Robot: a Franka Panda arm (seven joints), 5 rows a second.
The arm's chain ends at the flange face. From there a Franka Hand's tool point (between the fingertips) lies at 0.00 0.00 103.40 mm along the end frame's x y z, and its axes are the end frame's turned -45 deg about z.
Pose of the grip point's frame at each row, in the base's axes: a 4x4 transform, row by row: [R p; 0 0 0 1], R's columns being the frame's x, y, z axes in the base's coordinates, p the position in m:
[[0.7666, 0.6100, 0.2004, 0.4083], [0.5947, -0.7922, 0.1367, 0.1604], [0.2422, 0.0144, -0.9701, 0.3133], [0, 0, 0, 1]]
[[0.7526, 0.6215, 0.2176, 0.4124], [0.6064, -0.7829, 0.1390, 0.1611], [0.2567, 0.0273, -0.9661, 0.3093], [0, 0, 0, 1]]
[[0.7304, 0.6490, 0.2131, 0.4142], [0.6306, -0.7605, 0.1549, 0.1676], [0.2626, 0.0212, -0.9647, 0.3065], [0, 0, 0, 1]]
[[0.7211, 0.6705, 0.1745, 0.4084], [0.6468, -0.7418, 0.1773, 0.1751], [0.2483, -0.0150, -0.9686, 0.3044], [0, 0, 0, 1]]
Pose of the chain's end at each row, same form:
[[0.9734, -0.1107, 0.2004, 0.3876], [-0.1397, -0.9807, 0.1367, 0.1463], [0.1814, -0.1611, -0.9701, 0.4136], [0, 0, 0, 1]]
[[0.9716, -0.0927, 0.2176, 0.3899], [-0.1248, -0.9824, 0.1390, 0.1467], [0.2008, -0.1622, -0.9661, 0.4092], [0, 0, 0, 1]]
[[0.9754, -0.0576, 0.2131, 0.3922], [-0.0919, -0.9837, 0.1549, 0.1516], [0.2007, -0.1707, -0.9647, 0.4062], [0, 0, 0, 1]]
[[0.9840, -0.0358, 0.1745, 0.3904], [-0.0672, -0.9819, 0.1773, 0.1568], [0.1650, -0.1862, -0.9686, 0.4046], [0, 0, 0, 1]]

